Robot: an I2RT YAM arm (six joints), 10 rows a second.
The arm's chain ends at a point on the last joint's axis. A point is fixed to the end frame.
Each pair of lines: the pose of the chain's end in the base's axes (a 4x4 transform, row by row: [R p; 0 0 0 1], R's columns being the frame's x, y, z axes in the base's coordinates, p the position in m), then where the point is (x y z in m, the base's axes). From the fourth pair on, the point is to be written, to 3 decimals.
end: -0.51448 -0.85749 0.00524 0.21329; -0.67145 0.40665 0.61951 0.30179; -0.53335 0.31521 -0.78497 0.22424; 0 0 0 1
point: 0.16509 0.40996 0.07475
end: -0.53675 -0.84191 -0.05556 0.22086; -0.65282 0.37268 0.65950 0.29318; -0.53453 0.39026 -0.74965 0.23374; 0 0 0 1
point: 0.16135 0.40801 0.09359
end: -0.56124 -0.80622 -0.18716 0.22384; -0.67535 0.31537 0.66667 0.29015; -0.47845 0.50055 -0.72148 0.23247; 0 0 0 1
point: 0.14068 0.40339 0.10350
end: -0.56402 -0.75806 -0.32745 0.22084; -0.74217 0.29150 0.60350 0.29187; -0.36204 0.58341 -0.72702 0.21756; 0 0 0 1
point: 0.114 0.390 0.094
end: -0.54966 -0.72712 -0.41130 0.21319; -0.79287 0.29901 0.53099 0.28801; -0.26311 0.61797 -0.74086 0.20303; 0 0 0 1
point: 0.092 0.372 0.082
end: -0.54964 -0.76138 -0.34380 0.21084; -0.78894 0.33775 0.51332 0.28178; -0.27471 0.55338 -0.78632 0.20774; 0 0 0 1
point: 0.101 0.364 0.075
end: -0.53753 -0.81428 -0.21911 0.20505; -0.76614 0.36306 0.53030 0.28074; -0.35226 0.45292 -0.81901 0.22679; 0 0 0 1
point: 0.116 0.368 0.082
